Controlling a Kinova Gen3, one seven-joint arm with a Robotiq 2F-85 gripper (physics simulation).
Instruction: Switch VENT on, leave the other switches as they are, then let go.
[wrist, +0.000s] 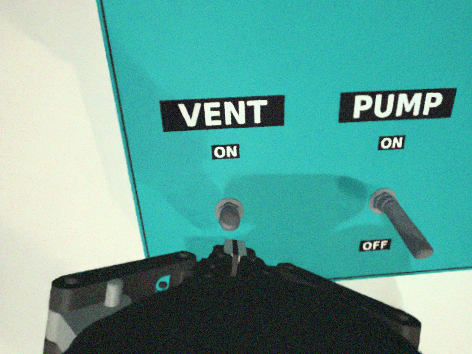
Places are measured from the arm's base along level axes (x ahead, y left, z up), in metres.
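Pixels of known places: gripper, between the fingertips: (232, 253).
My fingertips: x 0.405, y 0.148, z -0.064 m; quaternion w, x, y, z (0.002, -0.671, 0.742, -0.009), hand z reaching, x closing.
Ahead of a thing's pixels: the offset from my fingertips to its top centre. "pt": to the spot under its first point. Level surfaces: height alone.
The VENT switch @[pt 0.032 m ahead, 0.003 m left, 0.037 m up] (229, 215) is a short grey lever on the teal panel, below its ON label. It looks strongly foreshortened, with its rounded end toward the camera and slightly below its round base. My gripper (232, 253) is shut and empty, its fingertips just below the end of the VENT lever in the view. Whether they touch it cannot be told. The VENT OFF label does not show; the gripper covers the area below the lever. The PUMP switch @[pt 0.023 m ahead, 0.115 m right, 0.016 m up] (406, 226) slants down to the right, its end beside the OFF label.
The teal panel @[0.025 m up] (300, 45) has a dark left edge and a lower edge that shows at the right, with a pale surface beyond. The PUMP lever sticks out to the right of the gripper. Shadows fall across the panel around both switches.
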